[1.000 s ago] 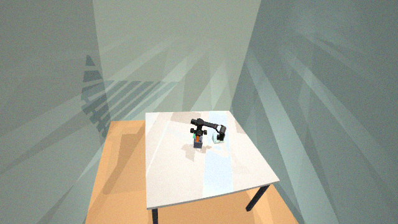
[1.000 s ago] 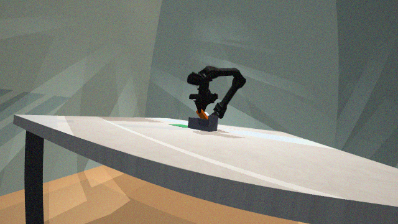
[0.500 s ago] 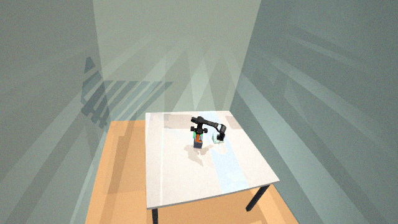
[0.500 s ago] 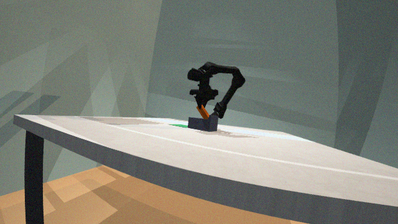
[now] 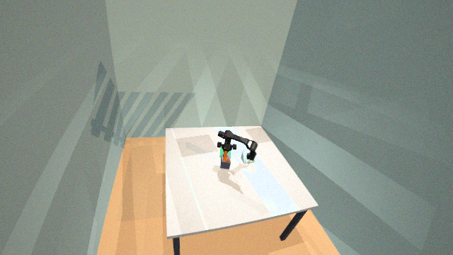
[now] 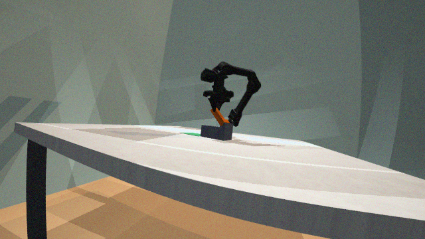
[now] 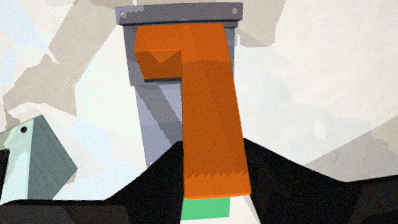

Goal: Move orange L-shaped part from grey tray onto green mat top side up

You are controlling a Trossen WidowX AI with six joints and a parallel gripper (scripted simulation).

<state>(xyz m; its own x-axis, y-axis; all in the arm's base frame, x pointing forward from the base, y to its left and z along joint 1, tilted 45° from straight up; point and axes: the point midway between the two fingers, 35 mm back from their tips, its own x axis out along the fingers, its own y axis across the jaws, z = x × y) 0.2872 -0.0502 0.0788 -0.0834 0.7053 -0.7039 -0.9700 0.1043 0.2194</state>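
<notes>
Now: gripper tip 16 cm above the green mat, 14 cm to the left of it and 5 cm past it. Round my gripper tip: orange L-shaped part (3 cm to the left, 3 cm below, 1 cm behind).
</notes>
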